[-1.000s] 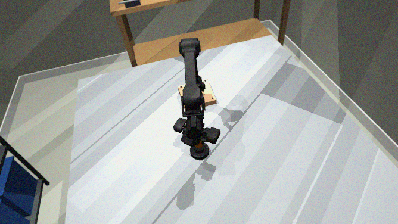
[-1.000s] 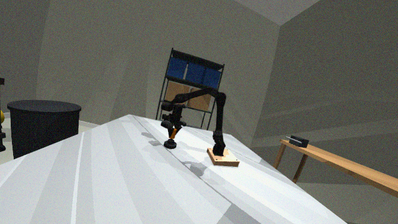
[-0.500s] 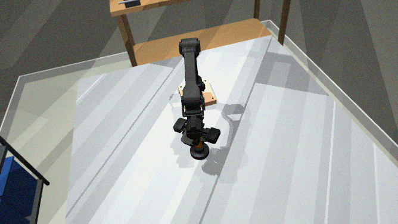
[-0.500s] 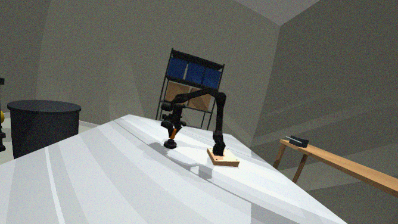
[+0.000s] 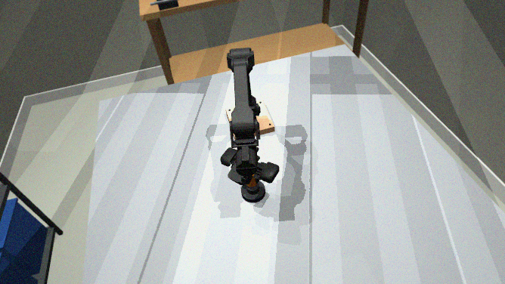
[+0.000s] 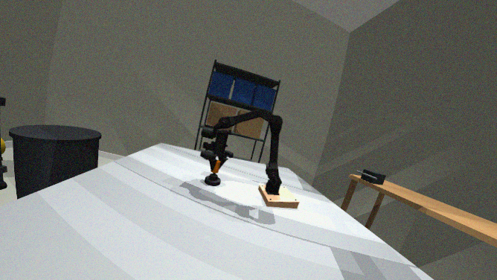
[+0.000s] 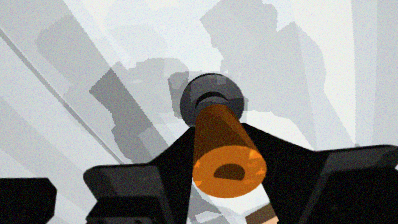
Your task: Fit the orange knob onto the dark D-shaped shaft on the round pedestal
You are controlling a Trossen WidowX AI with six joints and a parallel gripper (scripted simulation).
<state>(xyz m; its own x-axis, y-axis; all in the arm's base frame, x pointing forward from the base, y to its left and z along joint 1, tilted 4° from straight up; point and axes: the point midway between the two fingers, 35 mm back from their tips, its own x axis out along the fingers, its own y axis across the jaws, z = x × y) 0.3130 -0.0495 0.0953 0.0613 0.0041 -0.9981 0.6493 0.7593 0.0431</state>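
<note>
Now: gripper tip 20 mm below the orange knob. From my gripper tip the other things lie so: dark round pedestal (40 mm below).
</note>
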